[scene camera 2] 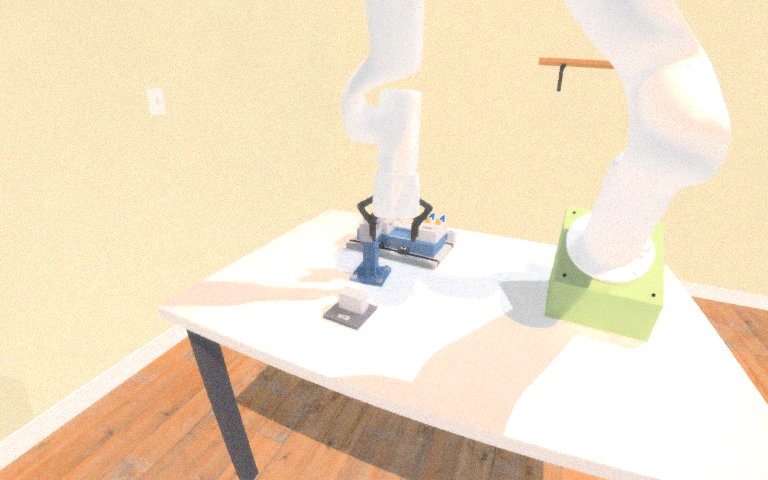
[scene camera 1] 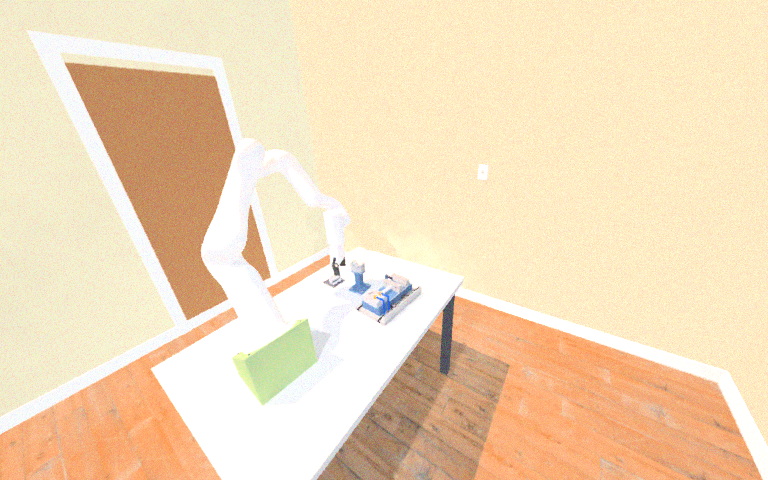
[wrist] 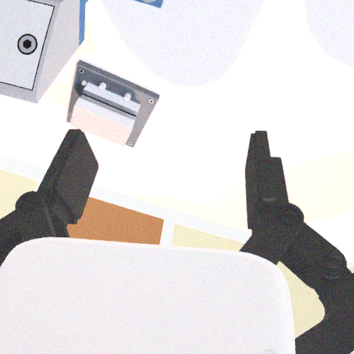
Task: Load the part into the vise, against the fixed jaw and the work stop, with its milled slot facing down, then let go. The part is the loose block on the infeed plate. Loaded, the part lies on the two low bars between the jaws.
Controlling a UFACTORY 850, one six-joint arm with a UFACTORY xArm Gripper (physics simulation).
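Note:
The part, a pale block (scene camera 1: 335, 279) (scene camera 2: 353, 300) (wrist: 102, 120), sits on the dark infeed plate (scene camera 2: 359, 321) (wrist: 144, 113). In the wrist view two small pegs and a thin dark line show at its far side; I cannot tell which way the slot faces. My gripper (scene camera 1: 339, 268) (scene camera 2: 394, 238) (wrist: 166, 147) is open and empty, above the table; in the wrist view the part lies beyond the left fingertip, not between the fingers. The blue vise (scene camera 1: 373, 305) (scene camera 2: 427, 246) with pale jaws stands on a grey base at the back; my gripper partly hides it in scene camera 2. The low bars are not clear.
A blue post (scene camera 1: 358, 278) (scene camera 2: 370, 257) with a grey head stands between the infeed plate and the vise. Its head (wrist: 25, 65) is close at the wrist view's upper left. The green robot base (scene camera 1: 277, 362) (scene camera 2: 603, 308) stands on the white table (scene camera 2: 453, 339).

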